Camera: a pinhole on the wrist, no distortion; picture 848 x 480 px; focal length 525.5 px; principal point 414.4 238.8 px. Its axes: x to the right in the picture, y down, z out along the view. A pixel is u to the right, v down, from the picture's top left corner.
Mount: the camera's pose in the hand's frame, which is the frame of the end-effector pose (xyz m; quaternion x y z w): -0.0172 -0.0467 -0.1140 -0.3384 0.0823 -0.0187 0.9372
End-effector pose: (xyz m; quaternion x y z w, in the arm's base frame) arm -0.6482 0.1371 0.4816 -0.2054 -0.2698 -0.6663 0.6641
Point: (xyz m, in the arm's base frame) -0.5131 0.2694 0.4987
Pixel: 161 276
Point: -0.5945 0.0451 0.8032
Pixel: 759 91
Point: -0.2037 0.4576 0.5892
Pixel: 161 391
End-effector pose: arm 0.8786 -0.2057 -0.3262 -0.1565 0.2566 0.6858 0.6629
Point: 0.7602 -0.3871 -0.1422
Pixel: outside the picture
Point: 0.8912 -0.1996 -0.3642
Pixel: 568 40
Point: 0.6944 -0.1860 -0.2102
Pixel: 297 351
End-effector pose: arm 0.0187 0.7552 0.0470 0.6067 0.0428 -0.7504 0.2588
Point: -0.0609 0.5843 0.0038
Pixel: 551 167
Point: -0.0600 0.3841 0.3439
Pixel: 204 297
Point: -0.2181 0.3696 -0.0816
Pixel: 621 143
